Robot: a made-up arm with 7 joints. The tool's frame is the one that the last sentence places.
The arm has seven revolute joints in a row. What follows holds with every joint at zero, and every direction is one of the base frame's. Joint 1 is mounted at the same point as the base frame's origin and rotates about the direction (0.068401, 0.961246, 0.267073), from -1.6 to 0.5 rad. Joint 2 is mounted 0.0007 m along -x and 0.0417 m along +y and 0.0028 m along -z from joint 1 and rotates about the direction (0.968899, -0.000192, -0.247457), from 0 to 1.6 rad. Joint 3 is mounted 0.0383 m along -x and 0.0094 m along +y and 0.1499 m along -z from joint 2 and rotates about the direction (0.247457, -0.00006, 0.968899), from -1.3 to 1.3 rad. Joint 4 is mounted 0.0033 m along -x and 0.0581 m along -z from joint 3 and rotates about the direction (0.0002, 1, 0.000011), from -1.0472 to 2.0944 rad. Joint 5 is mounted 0.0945 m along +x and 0.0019 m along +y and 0.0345 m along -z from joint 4 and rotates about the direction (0.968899, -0.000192, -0.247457), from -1.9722 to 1.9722 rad. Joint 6 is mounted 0.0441 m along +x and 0.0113 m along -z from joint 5 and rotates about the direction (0.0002, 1, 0.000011), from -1.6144 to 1.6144 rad. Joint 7 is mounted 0.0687 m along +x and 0.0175 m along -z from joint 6 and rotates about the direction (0.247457, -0.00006, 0.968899), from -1.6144 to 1.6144 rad. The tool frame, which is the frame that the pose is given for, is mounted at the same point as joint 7; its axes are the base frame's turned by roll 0, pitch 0.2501 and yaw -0.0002 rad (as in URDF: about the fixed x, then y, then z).
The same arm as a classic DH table. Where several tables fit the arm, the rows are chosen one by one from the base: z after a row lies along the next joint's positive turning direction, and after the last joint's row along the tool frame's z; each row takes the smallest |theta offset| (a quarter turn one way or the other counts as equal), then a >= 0, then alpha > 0; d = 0 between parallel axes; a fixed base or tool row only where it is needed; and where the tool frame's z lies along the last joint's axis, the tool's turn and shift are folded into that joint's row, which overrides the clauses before.
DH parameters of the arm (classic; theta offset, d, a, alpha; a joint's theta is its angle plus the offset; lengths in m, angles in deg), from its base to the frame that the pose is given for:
base (fixed): -4.07 0 0 -74.51
joint 1: -75.12 0.0393 -0.0143 -90
joint 2: 74 0 -0.0094 90
joint 3: 90 -0.2118 0.0112 -90
joint 4: 90 0.0019 0.01 90
joint 5: 0 0.1456 0 -90
joint 6: -90 0 0.0709 90
joint 7: 0 0 0 0
Joint limits (deg, base to tool): -91.67..28.65 0..91.67 -74.48..74.48 -60..120 -113..113 -92.5..92.5 -92.5..92.5

